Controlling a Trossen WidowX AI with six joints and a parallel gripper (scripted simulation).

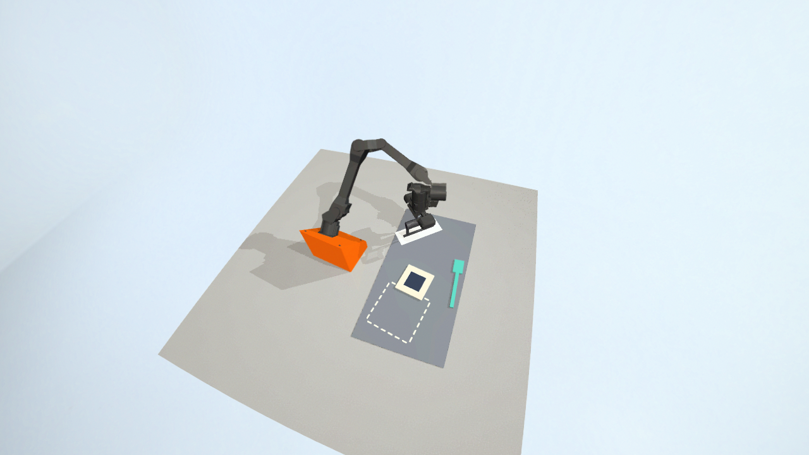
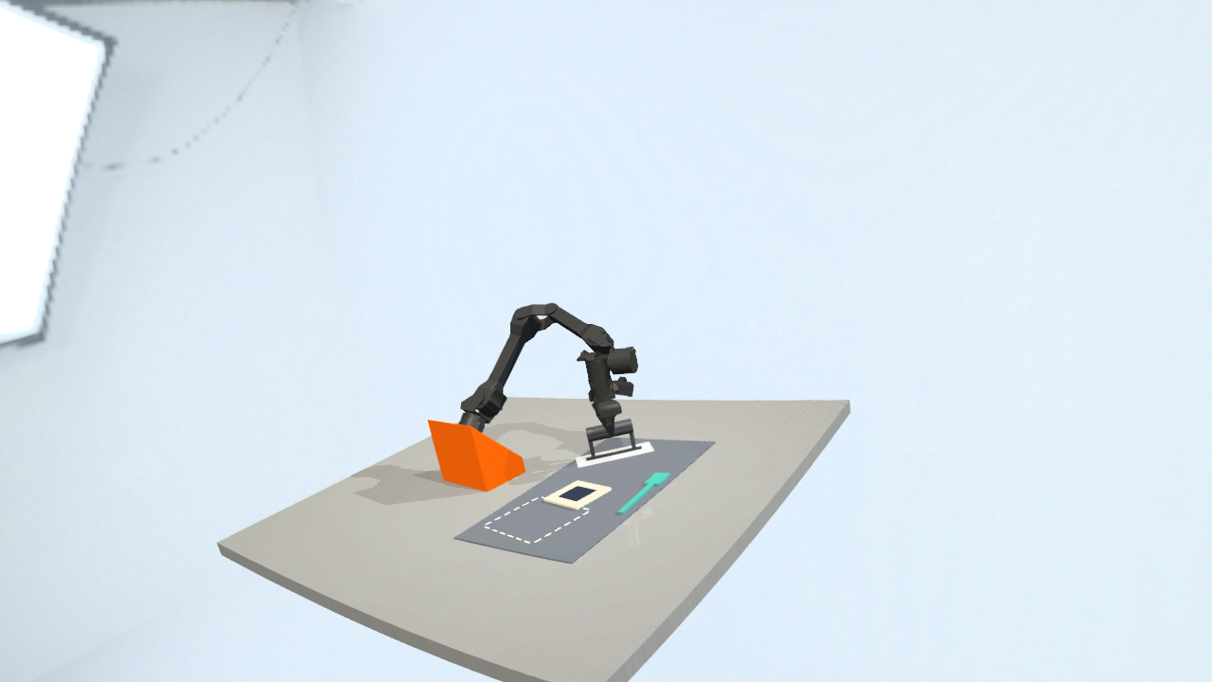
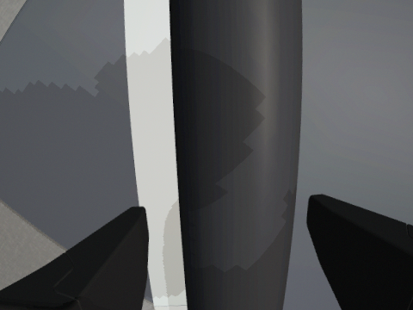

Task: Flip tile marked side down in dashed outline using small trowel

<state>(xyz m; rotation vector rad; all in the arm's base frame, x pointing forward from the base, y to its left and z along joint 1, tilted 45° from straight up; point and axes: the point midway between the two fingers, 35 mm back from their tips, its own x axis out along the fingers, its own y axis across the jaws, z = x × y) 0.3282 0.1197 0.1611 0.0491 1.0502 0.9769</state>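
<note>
Right now the grey mat is 21 cm to the right of my gripper tip, 8 cm below it and 7 cm ahead of it. From my gripper tip the other things lie so: tile 25 cm to the right, 6 cm below, 5 cm ahead; teal trowel 21 cm ahead, 19 cm to the right, 6 cm below; white-bladed tool 3 cm below, 2 cm to the right, 2 cm behind.
</note>
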